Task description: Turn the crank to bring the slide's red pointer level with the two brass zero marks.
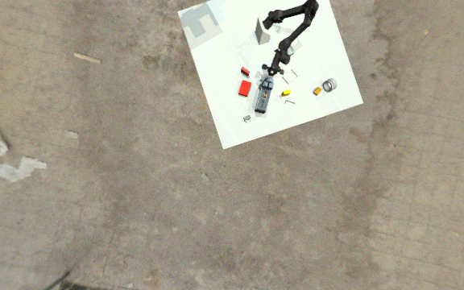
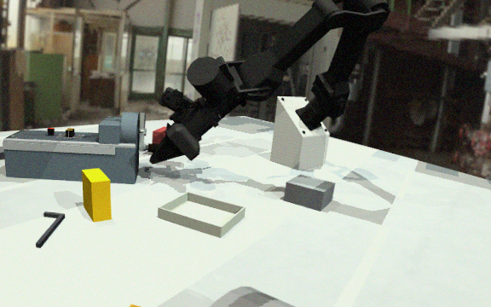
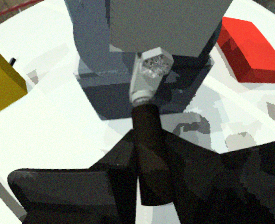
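Right now my gripper tip is 1 cm past the dark crank handle, 1 cm to the right of it and 3 cm below it. Round my gripper tip: red pointer 15 cm ahead, 14 cm to the right, 5 cm above; shallow grey tray 5 cm ahead, 19 cm to the left, 3 cm below; yellow block 17 cm ahead, 8 cm to the left.
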